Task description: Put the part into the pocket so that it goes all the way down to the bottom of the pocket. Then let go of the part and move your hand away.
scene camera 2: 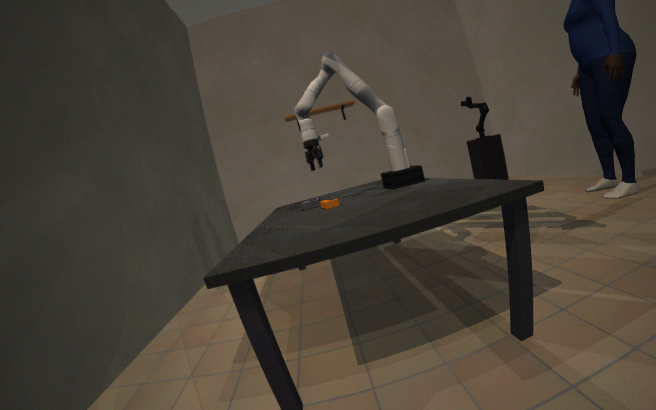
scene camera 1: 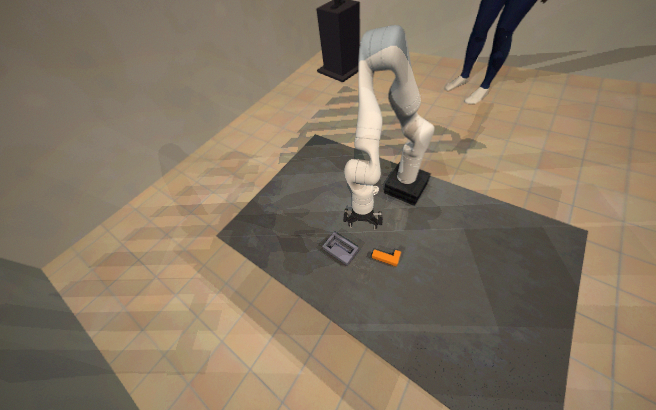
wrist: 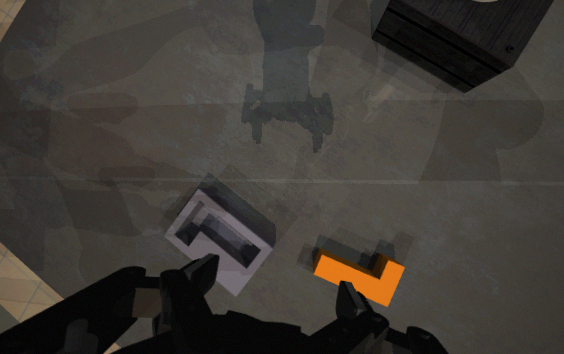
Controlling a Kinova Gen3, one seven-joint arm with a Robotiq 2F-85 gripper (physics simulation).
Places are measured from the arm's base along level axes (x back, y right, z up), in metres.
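Where they show: gripper, between the fingertips: [scene camera 2: 317, 169] [scene camera 1: 362, 227] [wrist: 276, 281]; arm's base, origin of its link: [scene camera 2: 400, 169] [scene camera 1: 406, 176].
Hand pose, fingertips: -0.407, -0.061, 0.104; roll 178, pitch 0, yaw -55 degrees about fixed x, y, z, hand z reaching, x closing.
Things, the pixels of their top centre, and the offset from my fingertips, as dx, dy, dz. Level surfaces: height alone.
- orange L-shaped block, centre of its top: [wrist: 358, 270] [scene camera 2: 328, 200] [scene camera 1: 386, 253] +0.031, -0.108, -0.153
- grey block, centre of its top: [wrist: 216, 242] [scene camera 1: 340, 246] [scene camera 2: 310, 200] -0.084, +0.062, -0.146
- dark table, height of its surface: dz -0.183
The part is an orange L-shaped block [scene camera 1: 386, 257] [scene camera 2: 329, 204] [wrist: 362, 280]. It lies flat on the dark table, apart from the pocket block. The grey block [scene camera 1: 345, 254] [scene camera 2: 310, 204] [wrist: 235, 277] has an L-shaped pocket in its top and sits to the left of the part in the first scene view and the wrist view. The pocket holds no part. My gripper [scene camera 1: 363, 227] [scene camera 2: 316, 169] [wrist: 276, 281] is open and empty, pointing down high above the table. In the wrist view its left fingertip overlaps the grey block's edge and its right fingertip overlaps the orange part.
The dark table [scene camera 1: 450, 290] [scene camera 2: 380, 220] carries the robot's black base [scene camera 1: 407, 186] [scene camera 2: 402, 177] [wrist: 450, 45], behind the two blocks. A wall shelf [scene camera 2: 325, 109] hangs behind the arm. A black pedestal [scene camera 1: 340, 40] [scene camera 2: 487, 156] and a person [scene camera 1: 492, 45] [scene camera 2: 605, 90] stand beyond the table.
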